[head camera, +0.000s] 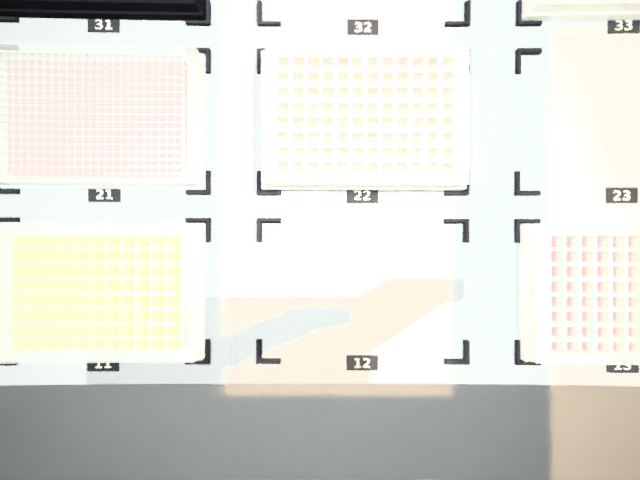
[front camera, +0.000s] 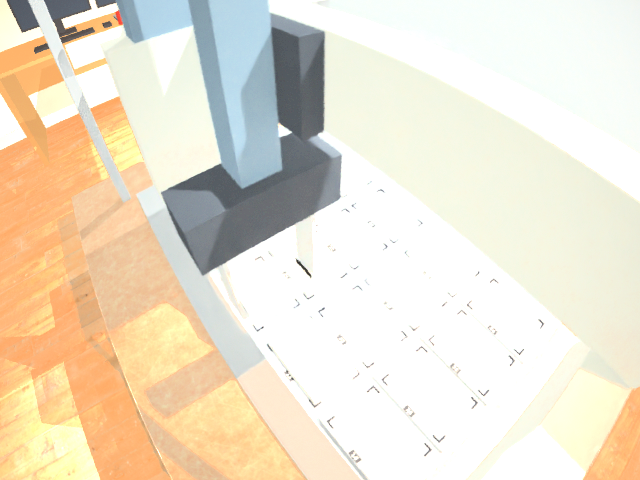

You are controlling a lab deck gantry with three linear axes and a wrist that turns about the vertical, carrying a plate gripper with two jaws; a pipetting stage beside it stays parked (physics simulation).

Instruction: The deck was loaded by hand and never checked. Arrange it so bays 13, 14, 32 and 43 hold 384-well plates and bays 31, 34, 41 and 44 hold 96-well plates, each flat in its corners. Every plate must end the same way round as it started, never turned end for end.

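Frame: origin at the robot's base, x back, y right, z up, level; metres.
Seen in the pictures: gripper, fingertip midpoint: (front camera: 273, 288).
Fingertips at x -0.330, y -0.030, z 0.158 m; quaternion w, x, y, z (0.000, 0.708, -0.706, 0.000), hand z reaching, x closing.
A point is followed by its place in that frame.
My gripper (front camera: 266, 271) @[x -0.330, y -0.030, z 0.158 m] is open in the front view, its two pale jaws wide apart above the deck's left side, with deck marks showing between them; it does not show in the head view. In the head view a yellow 96-well plate (head camera: 98, 291) @[x -0.068, y -0.044, z 0.013 m] is in bay 11, a pink 384-well plate (head camera: 98, 118) @[x -0.069, y -0.147, z 0.014 m] in bay 21, a cream 96-well plate (head camera: 364, 116) @[x -0.227, y -0.149, z 0.014 m] in bay 22, covering most of its upper right corner mark, and a pink 96-well plate (head camera: 589, 294) @[x -0.361, y -0.043, z 0.014 m] in bay 13. A black plate (head camera: 103, 9) @[x -0.068, y -0.216, z 0.007 m] shows its edge in bay 31. Bay 12 (head camera: 361, 363) @[x -0.228, y 0.003, z 0.000 m] holds no plate.
The edge of a cream plate (head camera: 584, 9) @[x -0.362, y -0.216, z 0.009 m] shows in bay 33. The lower corner marks of bay 32 (head camera: 362, 27) @[x -0.228, y -0.211, z 0.000 m] and the left marks of bay 23 (head camera: 621, 195) @[x -0.392, y -0.104, z 0.000 m] are visible. In the front view a tall curved pale wall (front camera: 439, 144) runs behind the washed-out deck.
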